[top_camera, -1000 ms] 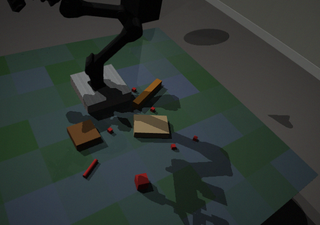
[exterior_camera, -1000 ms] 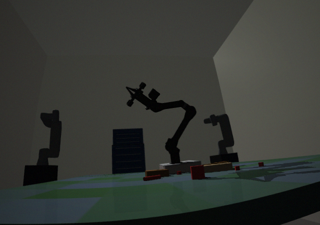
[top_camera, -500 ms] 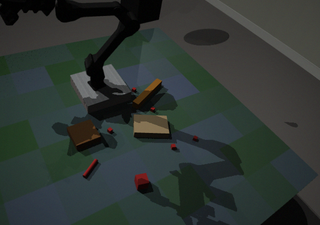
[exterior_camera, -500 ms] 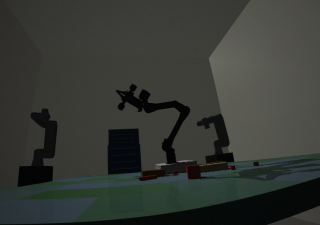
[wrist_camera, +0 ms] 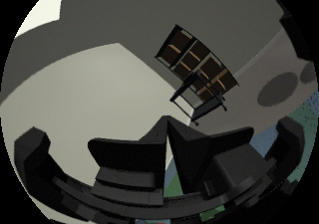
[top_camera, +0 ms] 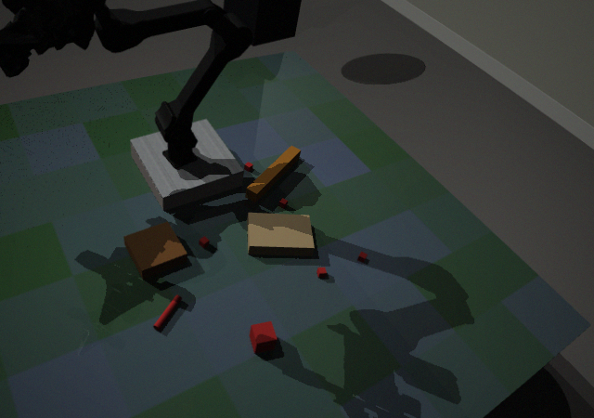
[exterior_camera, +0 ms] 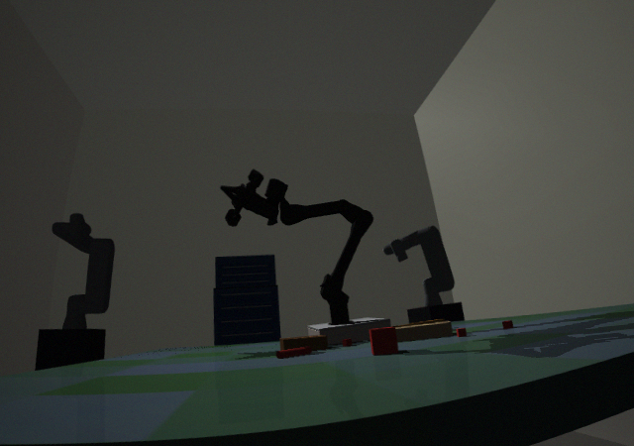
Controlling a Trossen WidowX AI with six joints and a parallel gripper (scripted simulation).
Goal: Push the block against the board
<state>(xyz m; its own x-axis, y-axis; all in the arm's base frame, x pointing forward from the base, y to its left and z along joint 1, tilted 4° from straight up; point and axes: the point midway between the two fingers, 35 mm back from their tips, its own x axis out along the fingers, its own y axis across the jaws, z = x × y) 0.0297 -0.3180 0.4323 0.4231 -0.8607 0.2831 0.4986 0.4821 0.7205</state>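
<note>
The brown square block lies 130 mm ahead of my gripper tip, 190 mm to the left of it and 460 mm below it. The rest, counted from my gripper tip: red rod (280 mm ahead, 140 mm to the left, 470 mm below); tan flat slab (240 mm ahead, 450 mm to the left, 460 mm below); long orange bar (70 mm ahead, 570 mm to the left, 460 mm below).
</note>
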